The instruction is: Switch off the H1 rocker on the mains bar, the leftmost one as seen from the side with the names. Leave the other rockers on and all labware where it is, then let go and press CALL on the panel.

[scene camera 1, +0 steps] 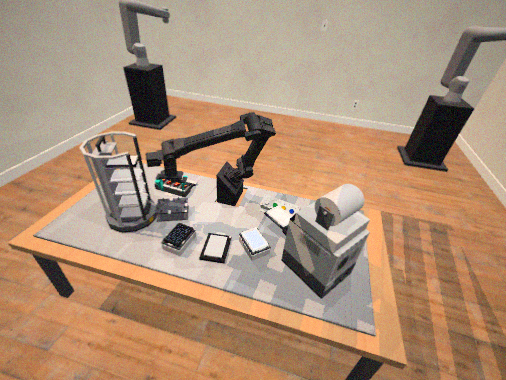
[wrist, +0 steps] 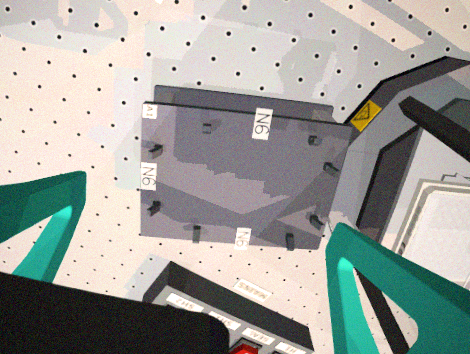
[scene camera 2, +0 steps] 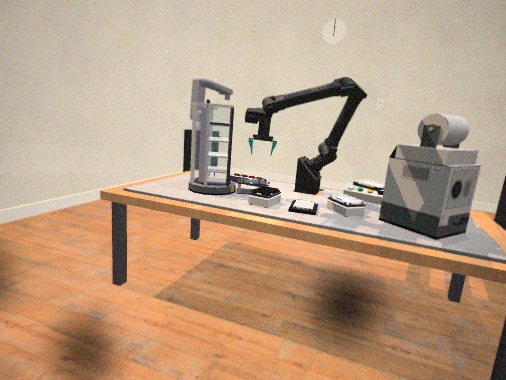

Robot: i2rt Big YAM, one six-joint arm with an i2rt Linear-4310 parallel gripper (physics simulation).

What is my gripper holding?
Nothing.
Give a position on a tall rack tower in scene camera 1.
107, 155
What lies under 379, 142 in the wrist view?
A tall rack tower.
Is my gripper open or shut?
Open.
